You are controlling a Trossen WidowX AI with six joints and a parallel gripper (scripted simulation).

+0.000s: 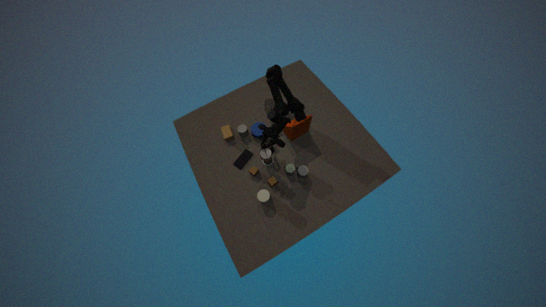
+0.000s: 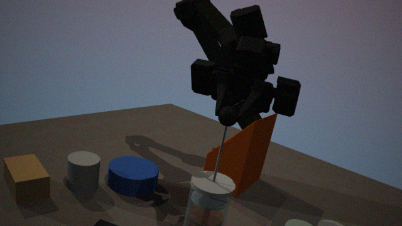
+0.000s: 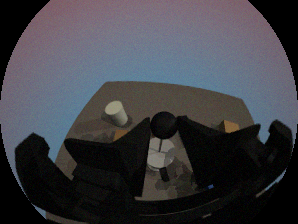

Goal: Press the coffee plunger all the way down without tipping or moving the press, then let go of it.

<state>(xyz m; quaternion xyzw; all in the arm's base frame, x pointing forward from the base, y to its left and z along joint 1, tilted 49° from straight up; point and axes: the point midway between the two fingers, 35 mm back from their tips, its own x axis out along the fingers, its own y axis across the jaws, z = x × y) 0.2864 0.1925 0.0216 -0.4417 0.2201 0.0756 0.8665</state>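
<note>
Right now my gripper tip is 2 cm past the coffee press, 1 cm to the left of it and 13 cm above it. Round my gripper tip: black slab 14 cm ahead, 9 cm to the right, 26 cm below; blue disc 5 cm behind, 25 cm to the right, 24 cm below; yellow box 18 cm ahead, 34 cm to the right, 23 cm below.
</note>
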